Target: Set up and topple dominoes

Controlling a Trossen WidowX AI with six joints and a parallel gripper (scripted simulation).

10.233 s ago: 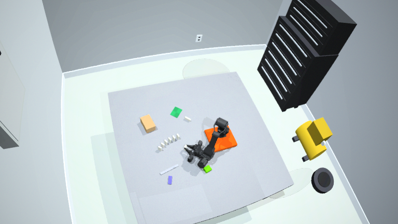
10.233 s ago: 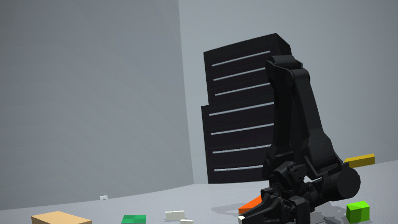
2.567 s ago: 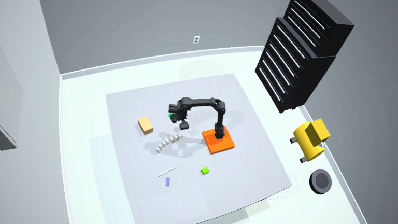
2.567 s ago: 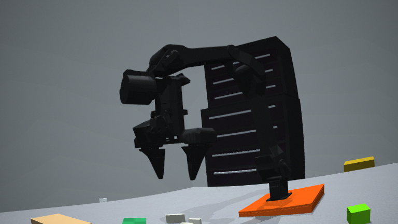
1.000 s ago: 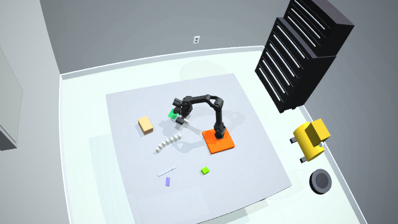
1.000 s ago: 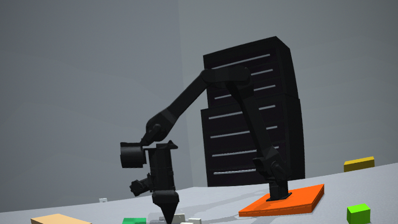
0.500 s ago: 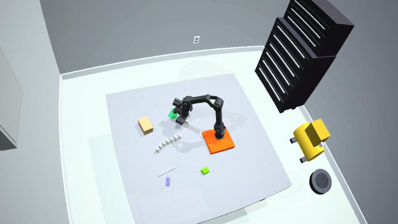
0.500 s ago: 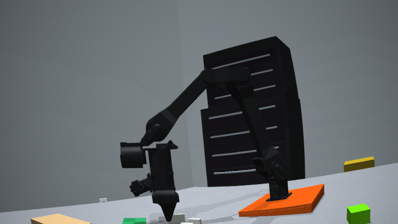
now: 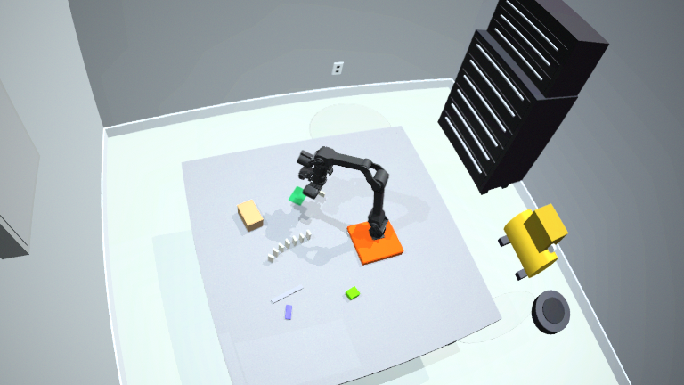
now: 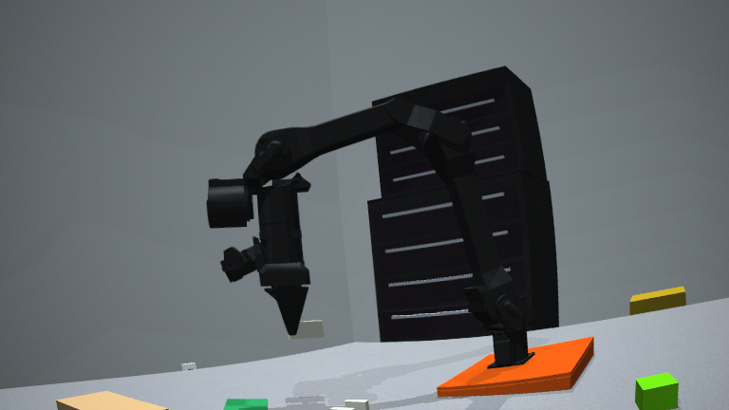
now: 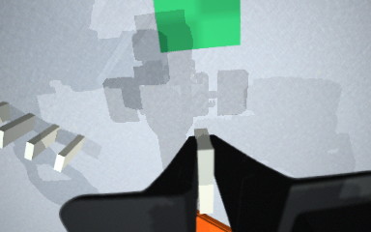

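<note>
My gripper tip is 12 cm above the green tile, 7 cm to the left of it and 5 cm short of it. Also, from my gripper tip: tan block 32 cm ahead, 9 cm below, 2 cm to the left; green cube 49 cm to the left, 11 cm below, 4 cm behind; thin strip 43 cm to the left, 24 cm ahead, 11 cm below.
</note>
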